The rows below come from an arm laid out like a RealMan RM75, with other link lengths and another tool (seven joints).
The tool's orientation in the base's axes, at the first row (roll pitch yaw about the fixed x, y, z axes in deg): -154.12 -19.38 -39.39
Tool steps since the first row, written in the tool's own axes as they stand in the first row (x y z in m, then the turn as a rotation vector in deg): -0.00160 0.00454 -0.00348 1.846 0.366 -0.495; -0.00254 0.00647 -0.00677 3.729 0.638 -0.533; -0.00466 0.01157 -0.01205 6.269 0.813 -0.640; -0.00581 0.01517 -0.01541 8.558 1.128 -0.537
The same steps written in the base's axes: -0.00502 -0.00313 0.00055 0.927 -1.466 0.882; -0.00826 -0.00457 0.00224 2.155 -2.813 1.427; -0.01483 -0.00810 0.00392 3.872 -4.488 2.289; -0.01902 -0.01074 0.00490 5.449 -6.091 2.831
